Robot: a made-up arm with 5 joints.
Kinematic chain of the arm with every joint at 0, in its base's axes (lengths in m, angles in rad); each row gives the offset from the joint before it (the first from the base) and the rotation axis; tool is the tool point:
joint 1: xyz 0 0 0.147 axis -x
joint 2: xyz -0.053 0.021 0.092 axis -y
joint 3: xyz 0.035 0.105 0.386 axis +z
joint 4: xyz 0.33 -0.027 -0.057 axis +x
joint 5: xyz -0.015 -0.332 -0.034 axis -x
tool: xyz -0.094 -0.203 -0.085
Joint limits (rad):
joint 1: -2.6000..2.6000
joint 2: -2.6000..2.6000
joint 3: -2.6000..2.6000
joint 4: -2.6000..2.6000
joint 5: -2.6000..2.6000
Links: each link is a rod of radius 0.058 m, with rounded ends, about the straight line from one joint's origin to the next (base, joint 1, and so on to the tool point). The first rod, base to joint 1, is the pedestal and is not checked.
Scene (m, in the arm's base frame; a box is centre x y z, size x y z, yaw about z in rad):
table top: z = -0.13
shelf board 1: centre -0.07 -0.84 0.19 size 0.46 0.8 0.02 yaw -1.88
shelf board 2: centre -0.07 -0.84 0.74 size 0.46 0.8 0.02 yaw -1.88
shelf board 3: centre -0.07 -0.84 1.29 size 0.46 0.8 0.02 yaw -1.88
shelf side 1: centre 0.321 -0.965 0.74 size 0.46 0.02 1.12 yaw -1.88
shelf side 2: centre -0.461 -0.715 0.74 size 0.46 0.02 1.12 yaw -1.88
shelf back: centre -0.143 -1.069 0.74 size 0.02 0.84 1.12 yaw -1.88
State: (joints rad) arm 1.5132 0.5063 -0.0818 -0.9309 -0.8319
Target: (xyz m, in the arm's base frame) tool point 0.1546 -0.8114 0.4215
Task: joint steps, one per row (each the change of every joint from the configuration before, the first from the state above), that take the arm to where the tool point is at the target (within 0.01 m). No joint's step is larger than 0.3 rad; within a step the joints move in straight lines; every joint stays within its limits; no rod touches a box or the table.
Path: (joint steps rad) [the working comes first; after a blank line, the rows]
Joints at the target: -0.8981 0.0351 -0.0571 -1.1039 -0.2570
Straight joint move there: touches shelf board 2.

1: -0.2455 0.0043 0.0316 0.0659 -0.0923
2: -0.2456 0.0043 0.0316 0.0659 -0.0924
3: -0.2455 0.0042 0.0316 0.0659 -0.0923
4: -0.2456 0.0043 0.0316 0.0659 -0.0923
5: -0.2455 0.0043 0.0316 0.0659 -0.0924
6: -0.2959 -0.1231 -0.0333 -0.1256 0.2592
7: -0.2959 -0.1232 -0.0334 -0.1256 0.2591
8: -0.2959 -0.1231 -0.0333 -0.1256 0.2591
9: -0.2959 -0.1232 -0.0333 -0.1257 0.2592

